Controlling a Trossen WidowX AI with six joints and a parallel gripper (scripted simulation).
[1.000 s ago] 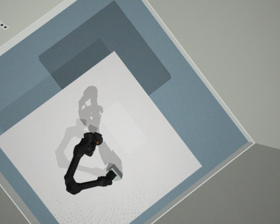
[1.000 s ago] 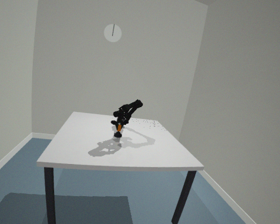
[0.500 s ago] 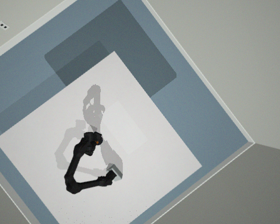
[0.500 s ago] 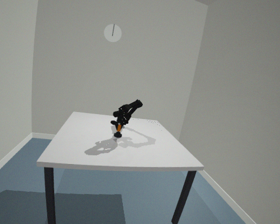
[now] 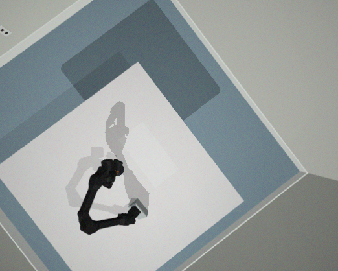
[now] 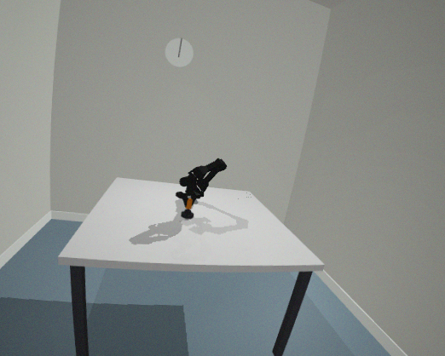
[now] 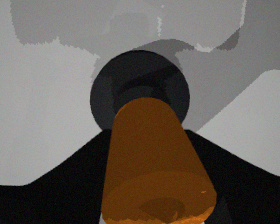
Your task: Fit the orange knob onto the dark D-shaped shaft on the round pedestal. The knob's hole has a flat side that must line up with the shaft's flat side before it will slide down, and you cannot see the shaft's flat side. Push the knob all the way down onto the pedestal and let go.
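Now: the orange knob 20 mm above my gripper tip. Also, from my gripper tip: pedestal (40 mm below).
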